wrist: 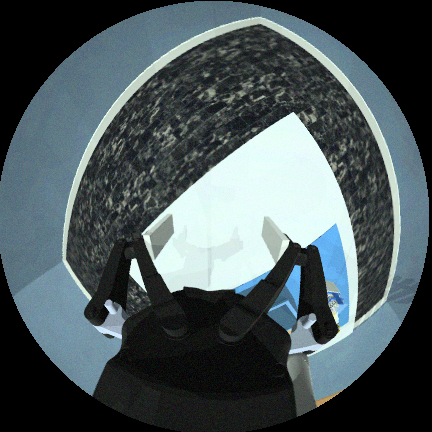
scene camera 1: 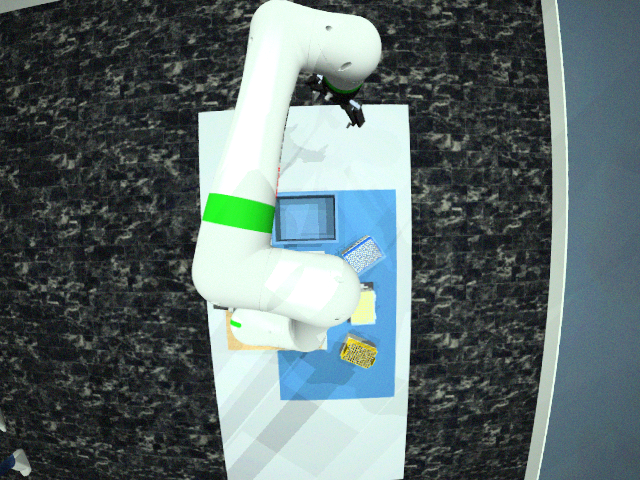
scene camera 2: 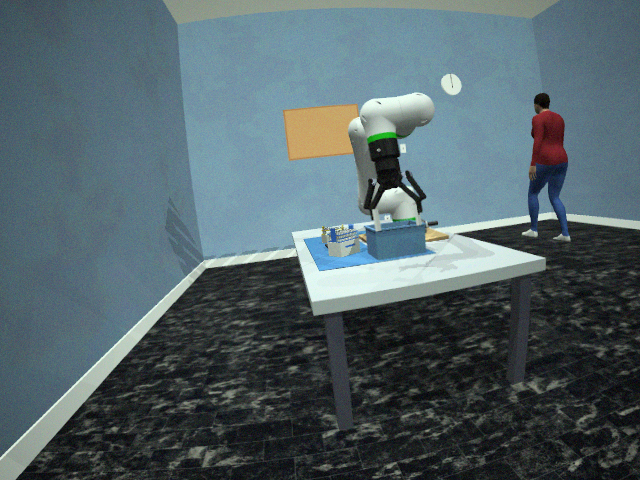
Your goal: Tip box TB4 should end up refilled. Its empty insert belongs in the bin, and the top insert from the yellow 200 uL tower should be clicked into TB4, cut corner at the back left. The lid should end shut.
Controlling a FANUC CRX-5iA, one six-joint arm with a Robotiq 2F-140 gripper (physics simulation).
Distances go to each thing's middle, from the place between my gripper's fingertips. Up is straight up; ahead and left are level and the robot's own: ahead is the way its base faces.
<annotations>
I see the blue bin (scene camera 1: pixel 300 218) 7 cm behind my hand, 35 cm to the right of it and 10 cm below it.
</annotations>
